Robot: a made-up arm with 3 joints. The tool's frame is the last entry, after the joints. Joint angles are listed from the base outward.
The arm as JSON. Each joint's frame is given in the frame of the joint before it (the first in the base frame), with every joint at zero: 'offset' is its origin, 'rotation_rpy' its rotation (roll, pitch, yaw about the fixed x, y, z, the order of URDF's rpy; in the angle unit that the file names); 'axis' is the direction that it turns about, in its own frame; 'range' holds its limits. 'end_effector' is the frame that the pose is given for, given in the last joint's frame.
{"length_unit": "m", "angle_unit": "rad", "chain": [
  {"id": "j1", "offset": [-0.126, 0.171, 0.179], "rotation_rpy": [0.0, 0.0, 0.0], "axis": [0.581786, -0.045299, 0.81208], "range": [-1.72, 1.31]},
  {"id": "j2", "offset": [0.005, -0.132, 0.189], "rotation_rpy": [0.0, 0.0, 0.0], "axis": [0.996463, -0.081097, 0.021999], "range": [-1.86, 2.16]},
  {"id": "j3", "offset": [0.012, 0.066, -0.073], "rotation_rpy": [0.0, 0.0, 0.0], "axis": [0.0, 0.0, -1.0], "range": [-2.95, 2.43]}
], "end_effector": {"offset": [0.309, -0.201, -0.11], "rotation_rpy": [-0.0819, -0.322, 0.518]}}
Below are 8 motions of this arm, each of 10 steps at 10 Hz.
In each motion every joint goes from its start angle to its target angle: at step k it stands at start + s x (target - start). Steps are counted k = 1, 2, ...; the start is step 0. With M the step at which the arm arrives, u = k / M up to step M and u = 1 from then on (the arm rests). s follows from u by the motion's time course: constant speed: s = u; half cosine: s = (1 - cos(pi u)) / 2; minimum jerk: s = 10 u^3 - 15 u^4 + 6 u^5.
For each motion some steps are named. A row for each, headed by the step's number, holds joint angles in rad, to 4 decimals.
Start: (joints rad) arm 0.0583 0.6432 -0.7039
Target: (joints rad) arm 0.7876 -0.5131 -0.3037
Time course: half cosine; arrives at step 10
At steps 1, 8, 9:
1: 0.0761 0.6149 -0.6941
8: 0.7180 -0.4027 -0.3419
9: 0.7698 -0.4848 -0.3135

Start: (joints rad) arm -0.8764 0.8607 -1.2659
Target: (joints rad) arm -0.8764 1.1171 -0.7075
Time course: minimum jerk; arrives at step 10
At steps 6, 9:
6: -0.8764 1.0357 -0.8848
9: -0.8764 1.1149 -0.7123

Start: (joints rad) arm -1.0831 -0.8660 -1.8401
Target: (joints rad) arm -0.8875 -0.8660 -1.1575
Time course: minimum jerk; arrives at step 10
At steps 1, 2, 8, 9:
1: -1.0814 -0.8660 -1.8343
2: -1.0718 -0.8660 -1.8006
8: -0.8988 -0.8660 -1.1970
9: -0.8892 -0.8660 -1.1633

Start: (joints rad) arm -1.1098 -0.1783 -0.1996
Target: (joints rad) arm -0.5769 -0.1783 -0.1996
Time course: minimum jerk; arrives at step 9
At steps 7, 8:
7: -0.6176 -0.1783 -0.1996
8: -0.5830 -0.1783 -0.1996

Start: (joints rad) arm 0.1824 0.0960 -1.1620
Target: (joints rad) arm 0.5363 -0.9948 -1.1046
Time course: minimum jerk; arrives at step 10
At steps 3, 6, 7, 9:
3: 0.2401 -0.0819 -1.1526
6: 0.4240 -0.6485 -1.1228
7: 0.4786 -0.8169 -1.1140
9: 0.5333 -0.9855 -1.1051

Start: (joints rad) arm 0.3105 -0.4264 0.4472
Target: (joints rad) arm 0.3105 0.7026 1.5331
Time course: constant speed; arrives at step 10
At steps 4, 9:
4: 0.3105 0.0252 0.8816
9: 0.3105 0.5897 1.4245

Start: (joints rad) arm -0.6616 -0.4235 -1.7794
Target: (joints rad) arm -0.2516 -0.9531 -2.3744
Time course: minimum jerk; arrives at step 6
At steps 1, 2, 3, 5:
1: -0.6470 -0.4423 -1.8005
2: -0.5756 -0.5347 -1.9043
3: -0.4566 -0.6883 -2.0769
5: -0.2662 -0.9343 -2.3533

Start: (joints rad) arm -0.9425 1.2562 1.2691
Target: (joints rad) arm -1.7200 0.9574 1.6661
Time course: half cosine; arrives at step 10
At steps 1, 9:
1: -0.9615 1.2489 1.2788
9: -1.7010 0.9647 1.6564

